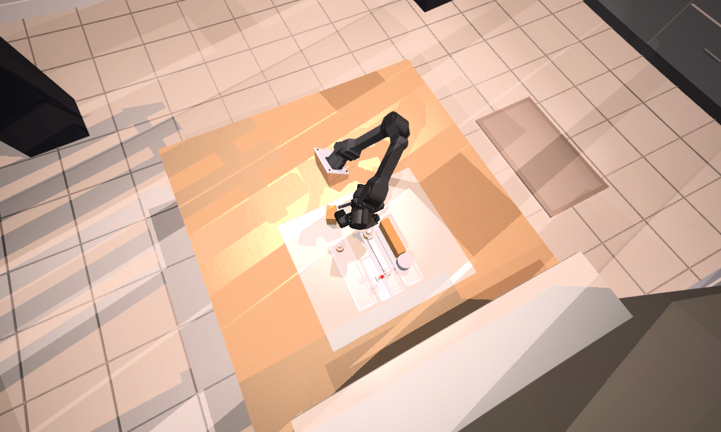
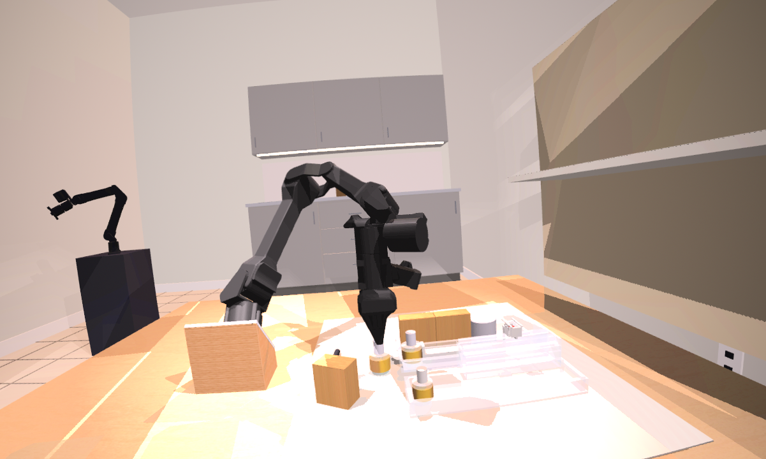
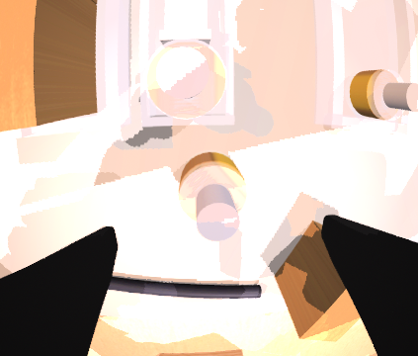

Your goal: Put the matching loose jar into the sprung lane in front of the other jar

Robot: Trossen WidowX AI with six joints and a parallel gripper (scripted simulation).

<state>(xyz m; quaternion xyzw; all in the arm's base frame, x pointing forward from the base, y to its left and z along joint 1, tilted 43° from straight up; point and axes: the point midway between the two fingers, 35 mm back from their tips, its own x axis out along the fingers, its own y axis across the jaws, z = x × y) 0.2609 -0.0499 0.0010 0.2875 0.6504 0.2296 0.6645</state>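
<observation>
The dark rod lies 9 cm behind my gripper tip, 4 cm to the left of it and 7 cm below it. The rest, counted from my gripper tip: grey cylinder (24 cm ahead, 7 cm to the left, 5 cm below); then small wooden block (8 cm behind, 8 cm to the right, 4 cm below); then clear lane (21 cm ahead, 3 cm to the right, 6 cm below).
</observation>
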